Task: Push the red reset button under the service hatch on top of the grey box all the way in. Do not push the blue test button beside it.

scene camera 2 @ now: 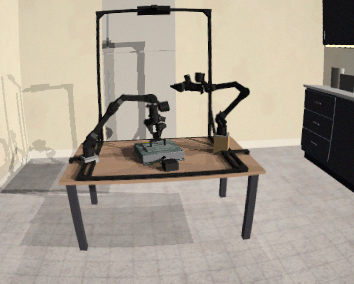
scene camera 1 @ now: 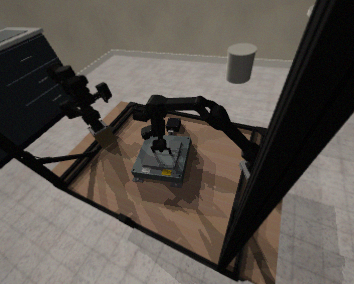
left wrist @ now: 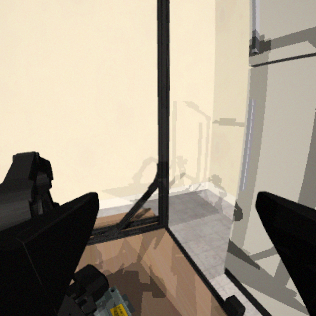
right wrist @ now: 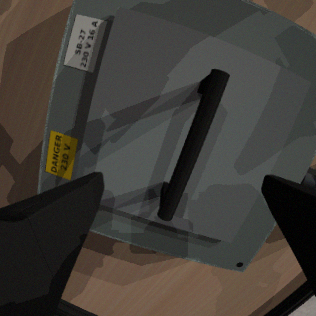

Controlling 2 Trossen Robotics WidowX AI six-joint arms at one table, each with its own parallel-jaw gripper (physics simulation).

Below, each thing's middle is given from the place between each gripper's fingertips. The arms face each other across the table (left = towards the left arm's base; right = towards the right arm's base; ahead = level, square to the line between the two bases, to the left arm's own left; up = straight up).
Scene:
The service hatch (scene camera 1: 167,159) is 5 cm below my right hand and 1 cm to the left of it. From my right hand the other things lie so: grey box (scene camera 1: 175,176) (10 cm below, 6 cm ahead, 1 cm to the left).
Now: left hand 120 mm short of the service hatch, 130 mm to the left of it and 370 mm above it. From my left hand the other things lie so: grey box (180 mm ahead, 130 mm to the right, 420 mm below).

